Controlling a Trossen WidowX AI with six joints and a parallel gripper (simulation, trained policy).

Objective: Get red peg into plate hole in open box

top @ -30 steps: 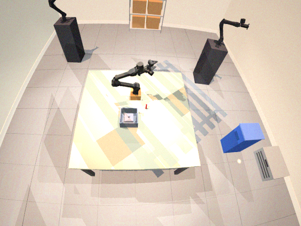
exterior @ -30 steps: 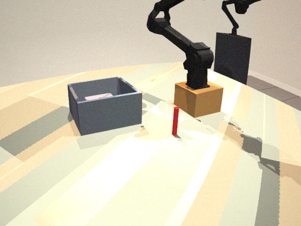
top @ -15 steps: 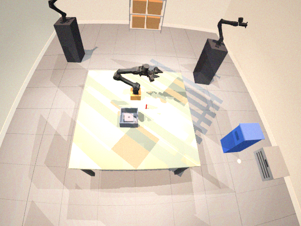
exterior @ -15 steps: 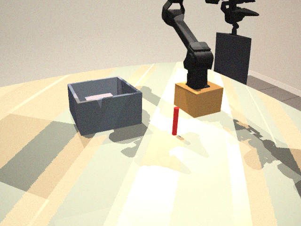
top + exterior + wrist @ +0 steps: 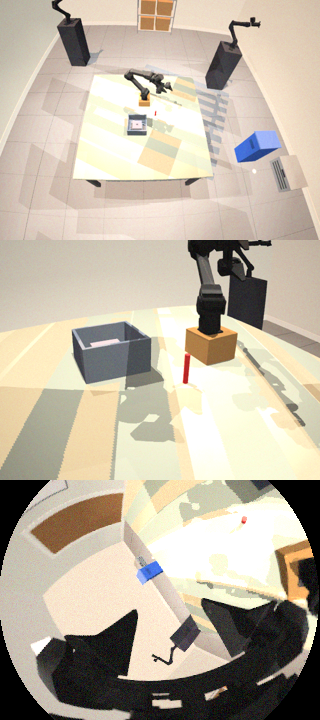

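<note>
Right now my gripper tip is 280 mm above the red peg, 110 mm to the left of it and 70 mm short of it. Round my gripper tip: grey box: 290 mm to the right, 290 mm below, 230 mm ahead.
</note>
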